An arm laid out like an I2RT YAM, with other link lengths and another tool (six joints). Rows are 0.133 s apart.
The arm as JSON. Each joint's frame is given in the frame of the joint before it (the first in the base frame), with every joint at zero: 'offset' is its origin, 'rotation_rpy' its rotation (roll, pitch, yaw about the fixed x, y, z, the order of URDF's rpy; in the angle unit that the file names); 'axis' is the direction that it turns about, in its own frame. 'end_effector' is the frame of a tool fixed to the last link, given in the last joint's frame.
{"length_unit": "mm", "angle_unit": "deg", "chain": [
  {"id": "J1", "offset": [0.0, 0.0, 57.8], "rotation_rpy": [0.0, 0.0, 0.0], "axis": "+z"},
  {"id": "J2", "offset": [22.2, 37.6, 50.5], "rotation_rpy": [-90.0, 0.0, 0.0], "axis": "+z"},
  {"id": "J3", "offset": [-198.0, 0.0, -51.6], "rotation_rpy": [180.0, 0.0, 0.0], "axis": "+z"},
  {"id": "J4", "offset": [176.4, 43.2, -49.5], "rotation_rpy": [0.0, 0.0, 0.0], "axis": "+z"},
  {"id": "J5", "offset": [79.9, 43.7, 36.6], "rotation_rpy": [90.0, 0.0, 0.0], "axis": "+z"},
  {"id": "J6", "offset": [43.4, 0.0, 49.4], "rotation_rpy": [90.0, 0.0, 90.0], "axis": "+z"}
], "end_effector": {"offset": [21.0, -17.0, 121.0], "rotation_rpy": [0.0, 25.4, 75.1]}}
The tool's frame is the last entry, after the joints.
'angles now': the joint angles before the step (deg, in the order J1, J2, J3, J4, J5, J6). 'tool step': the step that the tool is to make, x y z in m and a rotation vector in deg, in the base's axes. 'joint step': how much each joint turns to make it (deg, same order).
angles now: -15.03 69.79 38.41 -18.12 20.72 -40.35
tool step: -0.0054 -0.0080 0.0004 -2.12 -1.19 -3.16
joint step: 0.10 -0.52 -2.35 2.99 3.46 1.42
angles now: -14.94 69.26 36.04 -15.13 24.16 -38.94
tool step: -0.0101 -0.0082 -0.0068 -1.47 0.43 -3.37
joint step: -0.43 0.29 -2.62 2.31 3.09 1.33
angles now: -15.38 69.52 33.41 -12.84 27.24 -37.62
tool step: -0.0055 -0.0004 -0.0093 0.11 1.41 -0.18
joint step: -0.37 0.46 -1.77 1.01 0.09 -0.36
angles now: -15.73 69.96 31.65 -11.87 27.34 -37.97
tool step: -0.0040 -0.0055 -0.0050 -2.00 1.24 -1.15
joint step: -0.18 1.49 -1.51 2.73 2.36 -0.79
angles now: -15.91 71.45 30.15 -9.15 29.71 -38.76
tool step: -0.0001 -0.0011 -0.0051 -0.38 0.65 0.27
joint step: -0.25 1.25 -0.97 2.13 0.09 -0.86
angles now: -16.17 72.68 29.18 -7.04 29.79 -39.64
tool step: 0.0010 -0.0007 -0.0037 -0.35 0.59 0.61
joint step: -0.26 1.12 -0.62 1.84 -0.17 -1.14
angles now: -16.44 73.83 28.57 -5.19 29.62 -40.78
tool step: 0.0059 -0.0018 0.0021 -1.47 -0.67 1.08
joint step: -0.09 1.03 -0.62 3.67 0.17 -1.93
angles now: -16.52 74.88 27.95 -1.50 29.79 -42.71
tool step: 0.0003 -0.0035 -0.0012 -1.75 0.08 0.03
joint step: -0.26 1.14 -1.40 3.76 1.06 -1.57
